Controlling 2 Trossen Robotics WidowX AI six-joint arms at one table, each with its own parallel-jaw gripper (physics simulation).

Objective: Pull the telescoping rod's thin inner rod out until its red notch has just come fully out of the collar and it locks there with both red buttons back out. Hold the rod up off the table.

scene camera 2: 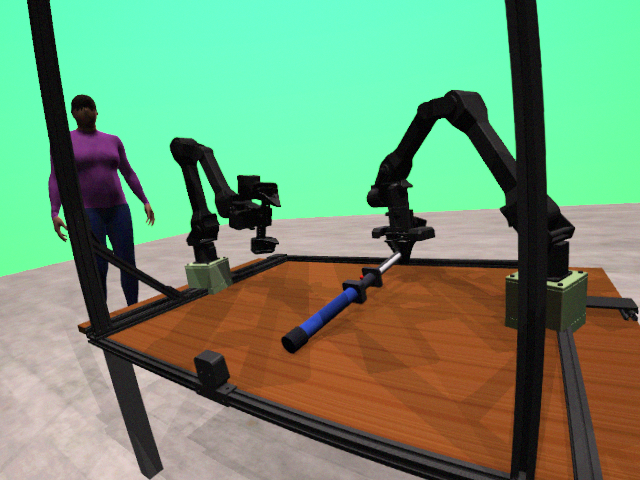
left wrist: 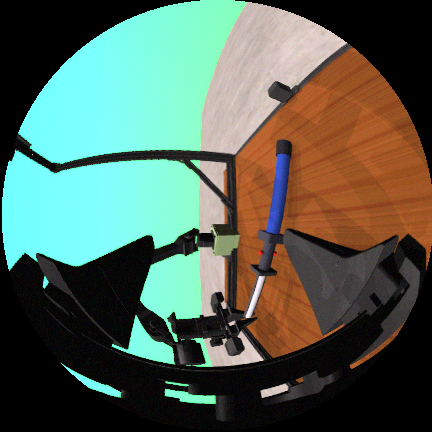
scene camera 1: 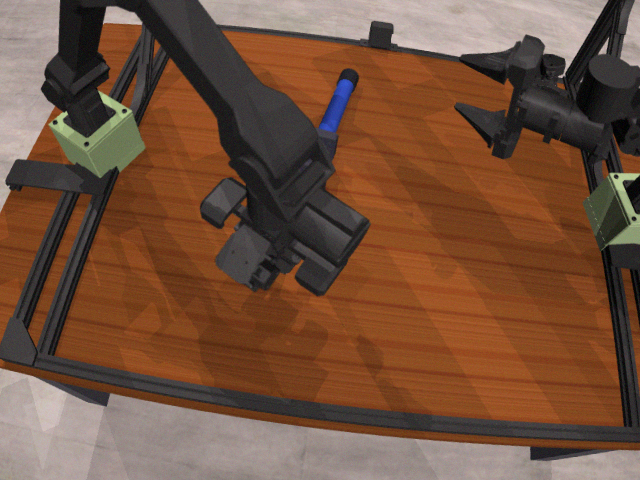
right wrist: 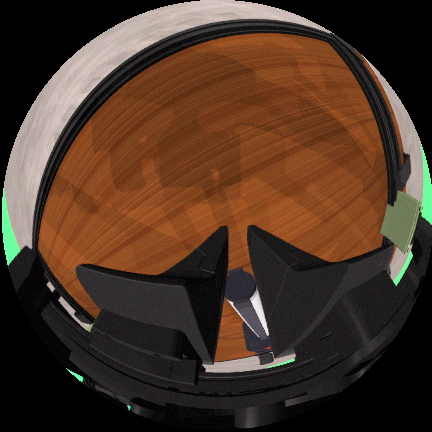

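Observation:
The telescoping rod's blue tube [scene camera 1: 336,107] [scene camera 2: 328,313] [left wrist: 280,192] runs to a dark collar [scene camera 2: 368,279] [left wrist: 268,246] with flanges. Red buttons show on the collar, one at each side in the left wrist view. The silver inner rod [scene camera 2: 390,262] [left wrist: 255,296] [right wrist: 257,310] sticks out, its tip end raised above the table. My right gripper [scene camera 2: 406,254] [left wrist: 255,315] [right wrist: 236,232] is shut on the inner rod near its tip. No red notch shows. Whether the blue tube's end cap touches the table is unclear. My left gripper [scene camera 1: 458,81] [scene camera 2: 278,222] is open and empty, apart from the rod.
A small black block [scene camera 1: 381,34] [scene camera 2: 211,367] [left wrist: 280,92] stands on the table's edge rail near the blue tube's end. Dark rails and upright posts frame the wooden table [scene camera 1: 439,310] [scene camera 2: 439,403]. A person [scene camera 2: 98,170] stands behind the left arm in scene camera 2.

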